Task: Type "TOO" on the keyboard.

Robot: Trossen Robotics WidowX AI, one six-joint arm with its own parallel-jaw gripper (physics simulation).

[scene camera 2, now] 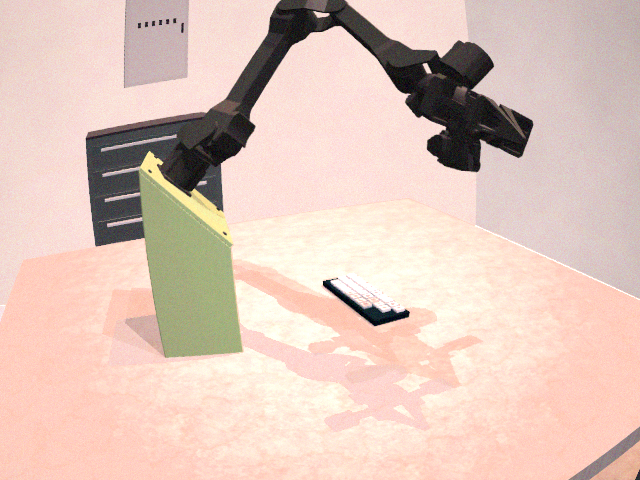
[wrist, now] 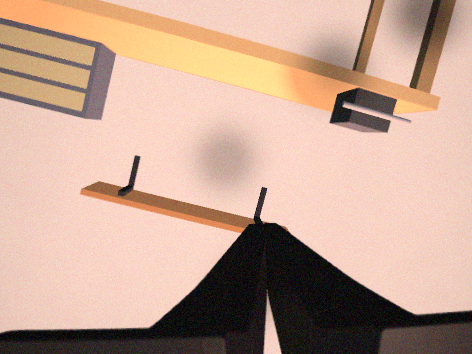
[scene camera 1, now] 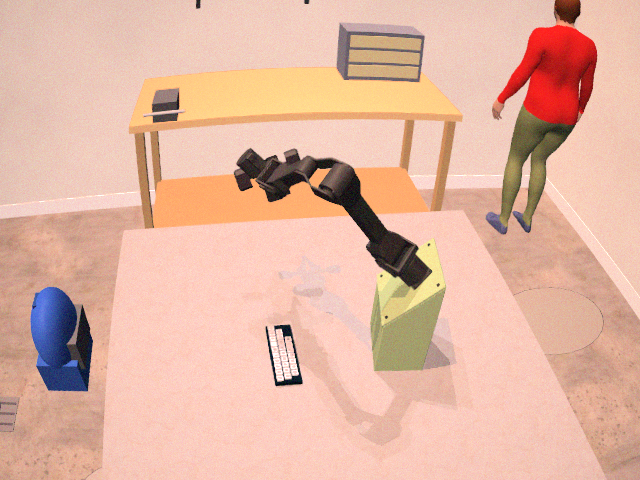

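Seen in the pictures: gripper, fingertip midpoint: (scene camera 2: 523, 141) (wrist: 262, 236); arm's base, link origin: (scene camera 2: 172, 180) (scene camera 1: 418, 275).
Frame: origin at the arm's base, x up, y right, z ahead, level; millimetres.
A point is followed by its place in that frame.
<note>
A small keyboard (scene camera 1: 283, 354) @[x -253, y 115, z 315 mm] (scene camera 2: 365, 299) @[x -256, y 143, z 295 mm] with white keys on a black base lies flat on the table (scene camera 1: 170, 403) @[x -271, y 87, z 667 mm] (scene camera 2: 155, 428) @[x -271, y 238, z -213 mm], to the left of the arm's green stand in scene camera 1. Its key letters are too small to read. My gripper (wrist: 262, 236) @[x 88, y 527, z 171 mm] is shut and empty; its dark fingertips meet in the wrist view. It is high above the table and well apart from the keyboard, facing the back wall. The fingertips are hard to make out in the scene views. The keyboard does not show in the wrist view.
The green stand (scene camera 1: 403, 330) @[x -105, y -65, z 72 mm] (scene camera 2: 191, 284) @[x -144, y 96, z -34 mm] holds the arm's base. Behind the table, a wooden desk (scene camera 1: 258, 98) bears a drawer cabinet (scene camera 1: 383, 55) (wrist: 42, 65) and a dark box (scene camera 1: 165, 100) (wrist: 365, 110). A blue chair (scene camera 1: 53, 325) stands left; a person in red (scene camera 1: 560, 77) stands behind right.
</note>
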